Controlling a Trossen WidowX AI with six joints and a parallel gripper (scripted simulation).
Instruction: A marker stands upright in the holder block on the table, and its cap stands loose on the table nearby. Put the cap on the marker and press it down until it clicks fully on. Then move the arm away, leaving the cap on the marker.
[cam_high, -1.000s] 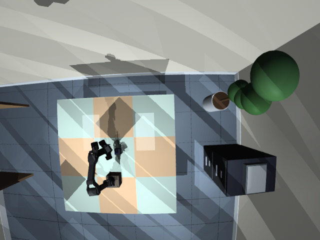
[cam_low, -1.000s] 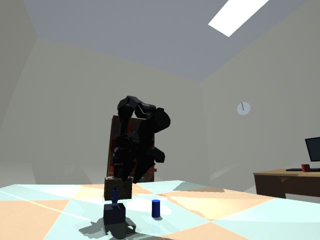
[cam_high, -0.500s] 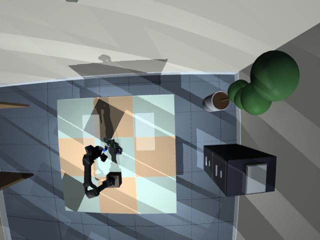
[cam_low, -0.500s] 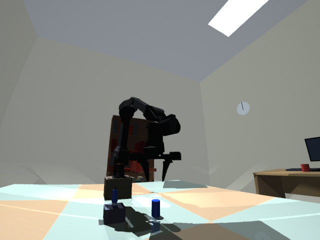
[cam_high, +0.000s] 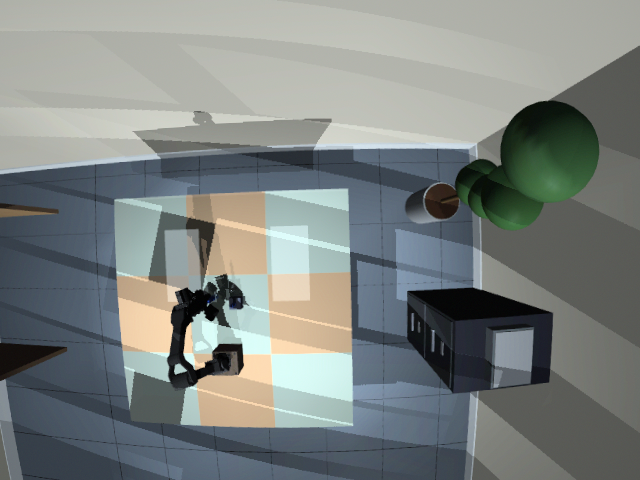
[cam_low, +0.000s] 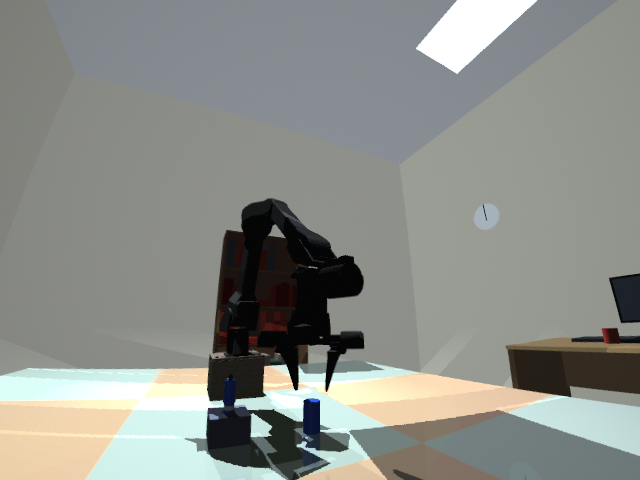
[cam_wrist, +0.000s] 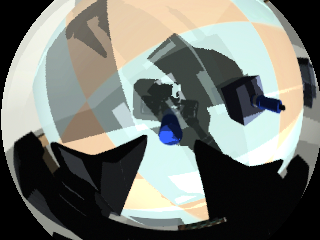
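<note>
My gripper tip is now 4 cm above the blue cap. Also, from my gripper tip: dark holder block: 13 cm to the right, 5 cm below, 2 cm behind.
</note>
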